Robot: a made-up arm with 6 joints. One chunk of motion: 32 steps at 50 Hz.
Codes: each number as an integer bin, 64 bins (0 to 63) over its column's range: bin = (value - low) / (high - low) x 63, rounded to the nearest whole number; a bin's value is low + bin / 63 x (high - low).
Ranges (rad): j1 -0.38..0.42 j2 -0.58..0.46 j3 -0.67..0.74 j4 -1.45..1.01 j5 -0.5..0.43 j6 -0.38..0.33
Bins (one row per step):
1: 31 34 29 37 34 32
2: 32 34 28 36 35 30
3: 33 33 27 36 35 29
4: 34 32 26 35 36 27
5: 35 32 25 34 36 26
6: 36 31 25 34 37 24
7: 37 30 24 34 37 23
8: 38 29 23 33 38 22
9: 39 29 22 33 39 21
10: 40 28 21 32 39 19
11: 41 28 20 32 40 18
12: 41 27 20 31 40 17
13: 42 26 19 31 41 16
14: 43 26 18 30 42 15
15: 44 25 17 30 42 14
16: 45 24 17 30 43 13
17: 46 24 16 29 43 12
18: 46 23 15 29 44 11
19: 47 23 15 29 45 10
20: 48 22 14 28 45 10
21: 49 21 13 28 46 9
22: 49 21 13 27 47 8
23: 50 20 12 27 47 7
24: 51 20 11 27 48 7
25: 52 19 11 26 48 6
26: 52 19 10 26 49 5
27: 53 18 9 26 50 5
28: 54 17 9 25 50 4
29: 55 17 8 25 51 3
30: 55 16 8 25 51 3
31: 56 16 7 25 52 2
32: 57 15 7 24 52 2
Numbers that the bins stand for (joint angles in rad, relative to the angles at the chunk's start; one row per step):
1: 0.0137 -0.0187 -0.0210 -0.0052 0.0019 -0.0194
2: 0.0263 -0.0187 -0.0433 -0.0443 0.0167 -0.0419
3: 0.0390 -0.0352 -0.0657 -0.0443 0.0167 -0.0532
4: 0.0517 -0.0517 -0.0881 -0.0833 0.0314 -0.0757
5: 0.0644 -0.0517 -0.1105 -0.1224 0.0314 -0.0870
6: 0.0771 -0.0683 -0.1105 -0.1224 0.0462 -0.1095
7: 0.0898 -0.0848 -0.1329 -0.1224 0.0462 -0.1208
8: 0.1025 -0.1013 -0.1552 -0.1614 0.0610 -0.1321
9: 0.1152 -0.1013 -0.1776 -0.1614 0.0757 -0.1433
10: 0.1279 -0.1178 -0.2000 -0.2005 0.0757 -0.1659
11: 0.1406 -0.1178 -0.2224 -0.2005 0.0905 -0.1771
12: 0.1406 -0.1343 -0.2224 -0.2395 0.0905 -0.1884
13: 0.1533 -0.1508 -0.2448 -0.2395 0.1052 -0.1997
14: 0.1660 -0.1508 -0.2671 -0.2786 0.1200 -0.2110
15: 0.1787 -0.1673 -0.2895 -0.2786 0.1200 -0.2222
16: 0.1914 -0.1838 -0.2895 -0.2786 0.1348 -0.2335
17: 0.2041 -0.1838 -0.3119 -0.3176 0.1348 -0.2448
18: 0.2041 -0.2003 -0.3343 -0.3176 0.1495 -0.2560
19: 0.2168 -0.2003 -0.3343 -0.3176 0.1643 -0.2673
20: 0.2295 -0.2168 -0.3567 -0.3567 0.1643 -0.2673
21: 0.2422 -0.2333 -0.3790 -0.3567 0.1790 -0.2786
22: 0.2422 -0.2333 -0.3790 -0.3957 0.1938 -0.2898
23: 0.2549 -0.2498 -0.4014 -0.3957 0.1938 -0.3011
24: 0.2676 -0.2498 -0.4238 -0.3957 0.2086 -0.3011
25: 0.2803 -0.2663 -0.4238 -0.4348 0.2086 -0.3124
26: 0.2803 -0.2663 -0.4462 -0.4348 0.2233 -0.3237
27: 0.2930 -0.2829 -0.4686 -0.4348 0.2381 -0.3237
28: 0.3057 -0.2994 -0.4686 -0.4738 0.2381 -0.3349
29: 0.3184 -0.2994 -0.4910 -0.4738 0.2529 -0.3462
30: 0.3184 -0.3159 -0.4910 -0.4738 0.2529 -0.3462
31: 0.3311 -0.3159 -0.5133 -0.4738 0.2676 -0.3575
32: 0.3438 -0.3324 -0.5133 -0.5129 0.2676 -0.3575

